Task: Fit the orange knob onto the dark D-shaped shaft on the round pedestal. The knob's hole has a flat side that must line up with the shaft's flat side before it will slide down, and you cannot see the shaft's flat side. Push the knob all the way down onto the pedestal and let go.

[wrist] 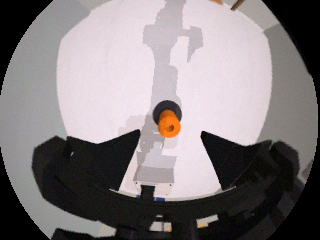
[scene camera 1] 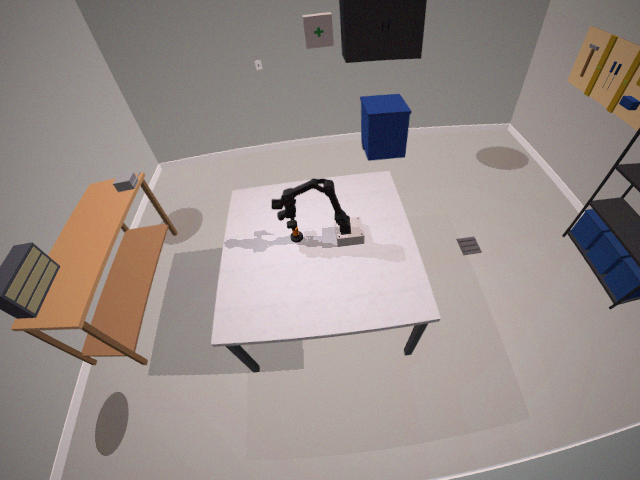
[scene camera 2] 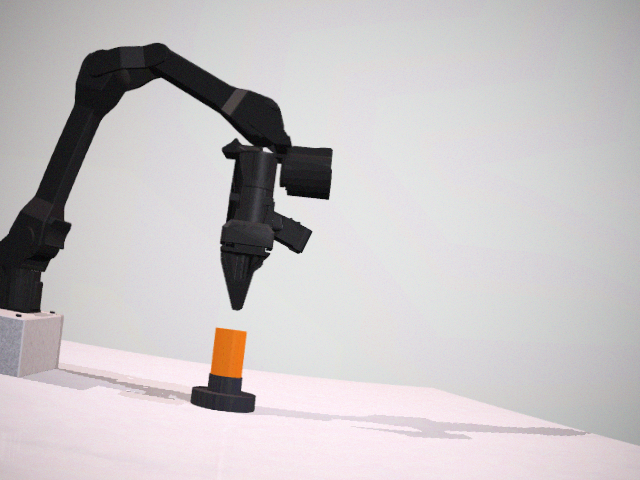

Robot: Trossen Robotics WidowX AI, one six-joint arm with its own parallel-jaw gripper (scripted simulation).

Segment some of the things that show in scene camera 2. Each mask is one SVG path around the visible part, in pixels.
The gripper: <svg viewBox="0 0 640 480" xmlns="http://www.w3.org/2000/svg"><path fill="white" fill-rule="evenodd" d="M260 187L238 186L231 188L226 223L222 225L220 262L231 309L236 311L243 308L254 276L253 273L263 265L264 260L270 255L270 253L265 252L265 249L266 251L271 251L275 240L288 247L289 250L300 254L303 252L312 234L312 231L301 225L300 222L275 212L273 193Z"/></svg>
An orange knob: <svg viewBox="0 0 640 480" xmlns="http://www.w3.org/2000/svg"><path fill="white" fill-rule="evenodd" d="M216 328L210 374L225 377L242 377L246 331Z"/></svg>
